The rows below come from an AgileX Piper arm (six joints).
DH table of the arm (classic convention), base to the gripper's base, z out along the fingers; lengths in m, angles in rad. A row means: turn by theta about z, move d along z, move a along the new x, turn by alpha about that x. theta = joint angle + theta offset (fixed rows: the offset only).
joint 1: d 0.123  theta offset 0  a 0  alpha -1.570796
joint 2: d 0  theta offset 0.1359  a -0.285  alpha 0
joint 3: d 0  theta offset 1.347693  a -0.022  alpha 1.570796
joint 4: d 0.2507  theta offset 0  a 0  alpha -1.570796
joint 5: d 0  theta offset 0  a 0  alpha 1.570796
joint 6: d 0.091  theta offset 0  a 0  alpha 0
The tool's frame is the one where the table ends.
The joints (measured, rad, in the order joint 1, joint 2, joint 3, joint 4, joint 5, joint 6), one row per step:
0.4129 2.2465 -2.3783 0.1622 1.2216 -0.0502
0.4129 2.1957 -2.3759 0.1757 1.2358 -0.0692
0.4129 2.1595 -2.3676 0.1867 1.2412 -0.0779
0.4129 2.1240 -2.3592 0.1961 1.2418 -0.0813
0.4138 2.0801 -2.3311 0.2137 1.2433 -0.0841
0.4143 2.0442 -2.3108 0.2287 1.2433 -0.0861
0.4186 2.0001 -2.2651 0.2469 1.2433 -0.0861
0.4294 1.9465 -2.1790 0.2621 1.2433 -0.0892
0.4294 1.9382 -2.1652 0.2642 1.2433 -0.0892
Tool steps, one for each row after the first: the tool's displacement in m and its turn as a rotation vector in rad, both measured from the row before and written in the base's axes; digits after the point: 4 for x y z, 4 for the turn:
-0.0112 -0.0036 0.0237 0.0169 -0.0334 0.0212
-0.0082 -0.0025 0.0149 0.0145 -0.0199 0.0110
-0.0081 -0.0027 0.0144 0.0172 -0.0221 0.0056
-0.0104 -0.0025 0.0125 0.0196 -0.0077 0.0091
-0.0088 -0.0022 0.0107 0.0182 -0.0095 0.0071
-0.0111 -0.0012 0.0069 0.0150 0.0084 0.0106
-0.0137 0.0003 -0.0011 -0.0017 0.0341 0.0182
-0.0018 -0.0006 -0.0004 -0.0005 0.0058 0.0007

